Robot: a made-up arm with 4 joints. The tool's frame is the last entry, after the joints.
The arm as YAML. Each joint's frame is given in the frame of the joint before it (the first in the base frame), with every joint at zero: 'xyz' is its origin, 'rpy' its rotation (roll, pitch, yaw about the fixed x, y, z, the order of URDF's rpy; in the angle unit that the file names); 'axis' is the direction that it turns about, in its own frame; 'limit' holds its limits. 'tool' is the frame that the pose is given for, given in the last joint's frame.
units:
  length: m
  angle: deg
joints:
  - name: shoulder
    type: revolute
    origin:
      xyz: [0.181, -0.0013, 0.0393]
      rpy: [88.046, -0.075, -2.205]
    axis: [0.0, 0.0, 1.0]
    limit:
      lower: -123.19
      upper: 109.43
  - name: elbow
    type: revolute
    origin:
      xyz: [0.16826, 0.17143, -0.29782]
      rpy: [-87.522, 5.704, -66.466]
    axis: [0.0, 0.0, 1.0]
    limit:
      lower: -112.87
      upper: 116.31
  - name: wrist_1
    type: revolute
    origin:
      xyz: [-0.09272, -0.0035, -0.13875]
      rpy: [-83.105, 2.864, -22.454]
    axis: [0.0, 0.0, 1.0]
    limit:
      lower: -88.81
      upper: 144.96
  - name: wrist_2
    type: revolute
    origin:
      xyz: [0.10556, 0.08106, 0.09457]
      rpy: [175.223, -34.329, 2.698]
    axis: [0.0, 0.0, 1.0]
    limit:
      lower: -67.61
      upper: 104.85
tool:
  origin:
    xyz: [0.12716, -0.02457, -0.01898]
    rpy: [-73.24, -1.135, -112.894]
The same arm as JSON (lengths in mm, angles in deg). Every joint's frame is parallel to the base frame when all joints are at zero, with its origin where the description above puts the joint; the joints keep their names.
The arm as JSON. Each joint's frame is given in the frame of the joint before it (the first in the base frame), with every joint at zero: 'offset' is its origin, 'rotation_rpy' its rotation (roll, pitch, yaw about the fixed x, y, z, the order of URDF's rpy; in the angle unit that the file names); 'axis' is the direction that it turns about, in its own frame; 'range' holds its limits. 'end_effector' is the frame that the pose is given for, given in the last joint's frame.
{"length_unit": "mm", "angle_unit": "deg", "chain": [
  {"id": "shoulder", "offset": [181.0, -1.3, 39.3], "rotation_rpy": [0.0, 0.0, 0.0], "axis": [-0.038499, -0.998677, 0.034099], "range": [-123.19, 109.43]},
  {"id": "elbow", "offset": [179.6, 296.8, 161.4], "rotation_rpy": [0.0, 0.0, 0.0], "axis": [0.915346, -0.064803, 0.39742], "range": [-112.87, 116.31]},
  {"id": "wrist_1", "offset": [-164.3, 0.6, 29.4], "rotation_rpy": [0.0, 0.0, 0.0], "axis": [0.298989, 0.924565, -0.236191], "range": [-88.81, 144.96]},
  {"id": "wrist_2", "offset": [-12.2, 68.5, -147.7], "rotation_rpy": [0.0, 0.0, 0.0], "axis": [-0.019801, -0.957332, -0.28831], "range": [-67.61, 104.85]}
], "end_effector": {"offset": [27.2, 54.2, -116.0], "rotation_rpy": [-180.0, 0.0, -180.0]}}

